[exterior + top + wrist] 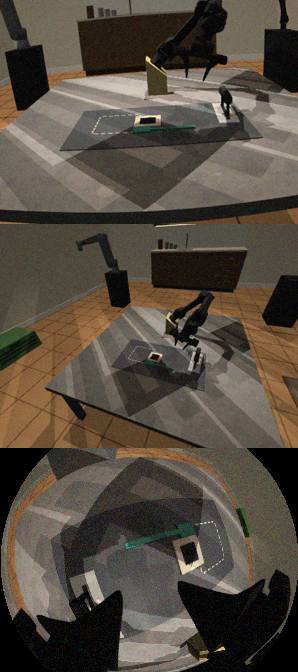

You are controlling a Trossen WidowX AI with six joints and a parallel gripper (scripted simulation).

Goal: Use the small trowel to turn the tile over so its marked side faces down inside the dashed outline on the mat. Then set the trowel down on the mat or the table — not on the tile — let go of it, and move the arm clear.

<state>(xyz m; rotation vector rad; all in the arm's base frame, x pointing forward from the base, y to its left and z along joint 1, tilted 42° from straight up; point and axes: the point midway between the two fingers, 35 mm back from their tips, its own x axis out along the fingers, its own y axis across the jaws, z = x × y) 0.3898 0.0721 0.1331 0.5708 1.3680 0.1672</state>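
My gripper tip is 12 cm to the right of the white flat tool, 11 cm above it and 4 cm past it. Also, from my gripper tip: cream tile 17 cm to the right, 14 cm below, 1 cm behind; dark mat 17 cm below, 13 cm to the right; green trowel 15 cm below, 14 cm to the right, 6 cm ahead.
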